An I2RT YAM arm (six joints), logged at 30 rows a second.
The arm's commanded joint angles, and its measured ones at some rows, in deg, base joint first. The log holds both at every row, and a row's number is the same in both.
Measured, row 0:
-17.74 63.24 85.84 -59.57 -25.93 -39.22
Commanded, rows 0 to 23:
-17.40 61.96 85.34 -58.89 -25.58 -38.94
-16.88 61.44 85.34 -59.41 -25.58 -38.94
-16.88 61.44 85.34 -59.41 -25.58 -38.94
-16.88 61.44 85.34 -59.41 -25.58 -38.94
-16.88 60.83 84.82 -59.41 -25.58 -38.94
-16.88 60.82 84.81 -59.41 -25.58 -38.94
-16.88 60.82 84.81 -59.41 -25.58 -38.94
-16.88 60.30 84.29 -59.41 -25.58 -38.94
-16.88 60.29 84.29 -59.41 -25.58 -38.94
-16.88 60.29 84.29 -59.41 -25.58 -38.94
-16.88 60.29 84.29 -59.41 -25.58 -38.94
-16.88 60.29 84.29 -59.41 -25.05 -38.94
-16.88 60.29 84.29 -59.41 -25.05 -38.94
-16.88 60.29 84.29 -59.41 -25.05 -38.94
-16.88 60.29 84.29 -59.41 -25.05 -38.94
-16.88 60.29 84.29 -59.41 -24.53 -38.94
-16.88 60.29 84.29 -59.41 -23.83 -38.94
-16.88 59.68 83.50 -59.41 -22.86 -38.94
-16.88 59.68 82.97 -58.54 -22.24 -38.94
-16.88 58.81 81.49 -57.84 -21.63 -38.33
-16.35 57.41 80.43 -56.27 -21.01 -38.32
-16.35 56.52 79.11 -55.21 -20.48 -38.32
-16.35 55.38 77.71 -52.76 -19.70 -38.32
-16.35 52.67 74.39 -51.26 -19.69 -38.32
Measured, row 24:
-16.82 57.54 78.30 -56.55 -22.09 -39.05
